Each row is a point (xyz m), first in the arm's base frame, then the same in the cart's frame.
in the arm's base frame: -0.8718 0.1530 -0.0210
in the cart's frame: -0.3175 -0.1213 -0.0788
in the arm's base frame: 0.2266 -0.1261 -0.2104
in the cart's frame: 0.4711 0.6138 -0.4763
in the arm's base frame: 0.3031 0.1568 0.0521
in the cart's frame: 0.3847 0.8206 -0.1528
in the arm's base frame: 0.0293 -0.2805 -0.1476
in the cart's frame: 0.4922 0.3592 -0.4386
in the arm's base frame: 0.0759 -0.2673 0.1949
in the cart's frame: 0.6163 0.3768 -0.1162
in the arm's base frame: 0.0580 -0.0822 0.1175
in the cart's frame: 0.4425 0.4775 -0.1321
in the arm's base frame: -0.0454 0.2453 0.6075
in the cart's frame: 0.2892 0.5473 0.4421
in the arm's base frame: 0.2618 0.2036 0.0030
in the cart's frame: 0.3102 0.8188 -0.1803
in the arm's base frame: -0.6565 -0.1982 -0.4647
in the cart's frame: -0.0669 -0.1188 -0.6299
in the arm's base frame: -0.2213 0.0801 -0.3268
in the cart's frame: 0.0196 0.3840 -0.4699
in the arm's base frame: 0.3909 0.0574 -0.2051
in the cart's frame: 0.4302 0.8535 -0.4367
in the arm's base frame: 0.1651 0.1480 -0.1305
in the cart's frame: 0.2542 0.7191 -0.3114
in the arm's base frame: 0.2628 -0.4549 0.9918
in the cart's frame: 1.1146 0.3526 0.5593
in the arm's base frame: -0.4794 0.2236 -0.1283
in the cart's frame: -0.1762 0.2447 -0.2075
